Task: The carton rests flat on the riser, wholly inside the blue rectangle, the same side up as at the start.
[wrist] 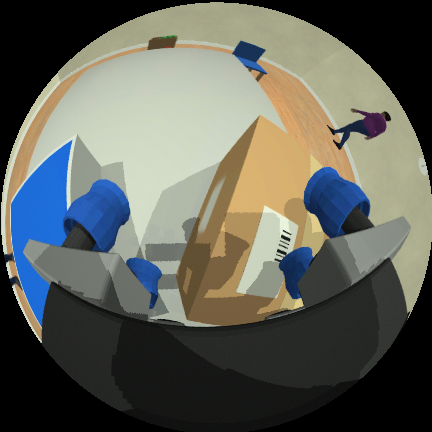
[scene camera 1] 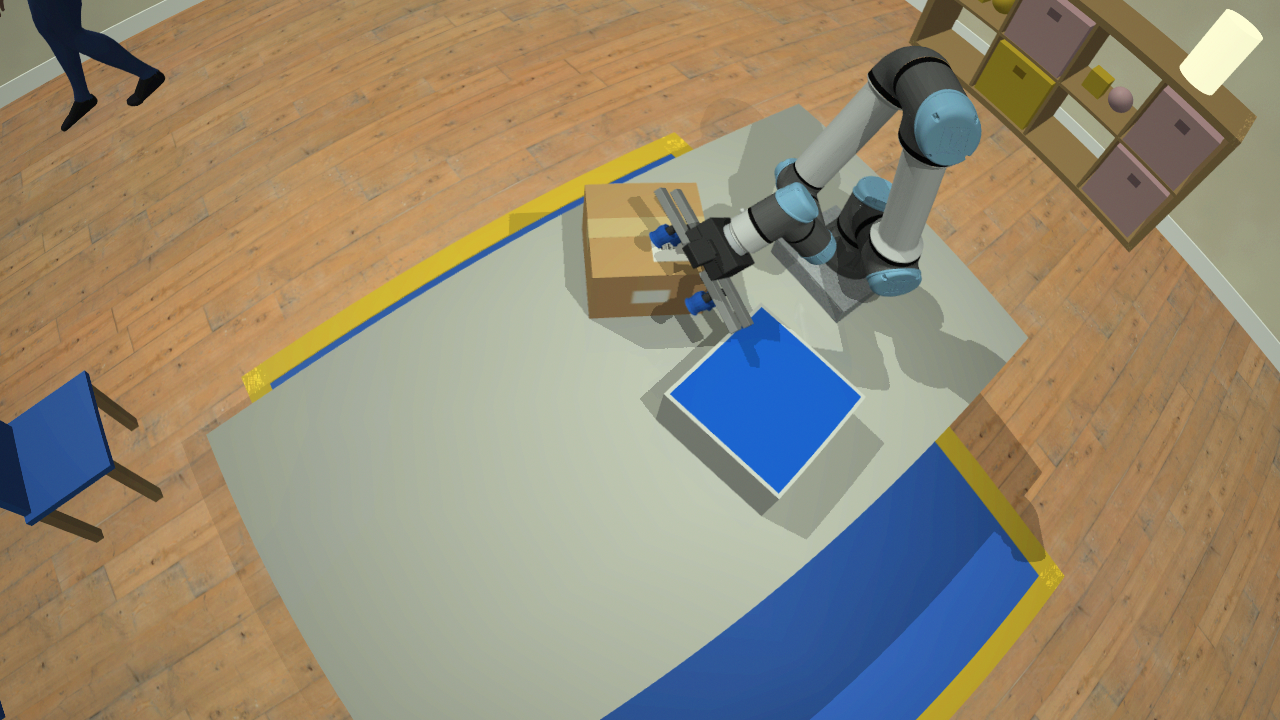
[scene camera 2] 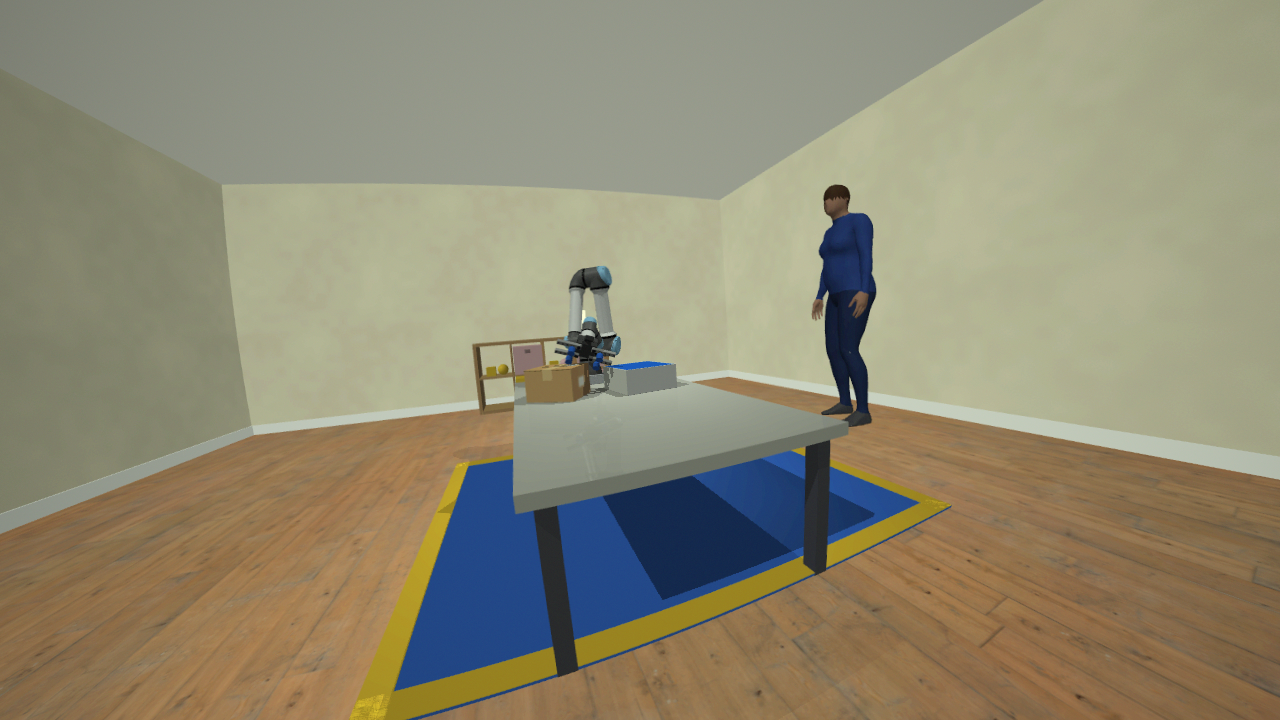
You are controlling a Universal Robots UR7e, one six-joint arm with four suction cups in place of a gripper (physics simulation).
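Note:
The brown carton (scene camera 1: 617, 255) (scene camera 2: 550, 385) (wrist: 260, 175) rests flat on the table, beside the riser. A tape strip and a white label are on its top. The grey riser (scene camera 1: 716, 456) (scene camera 2: 648, 380) stands apart from it, with the blue rectangle (scene camera 1: 765, 402) (scene camera 2: 644, 365) (wrist: 37, 200) bare on its top. My gripper (scene camera 1: 693, 265) (scene camera 2: 583, 356) (wrist: 220, 240) is open, holding nothing. It hangs tilted over the carton's riser-side part, some cups reaching past the carton toward the riser. The cups appear clear of the carton; scene camera 1 hides some of them.
The grey table (scene camera 1: 447, 447) (scene camera 2: 644, 429) (wrist: 150, 100) stands over a blue mat with a yellow border (scene camera 1: 895, 573). A shelf unit (scene camera 2: 479, 380) stands behind the arm. A blue chair (scene camera 1: 62, 447) (wrist: 250, 52) is off the table. A person in blue (scene camera 2: 845, 259) and one in purple (wrist: 372, 125) stand away from it.

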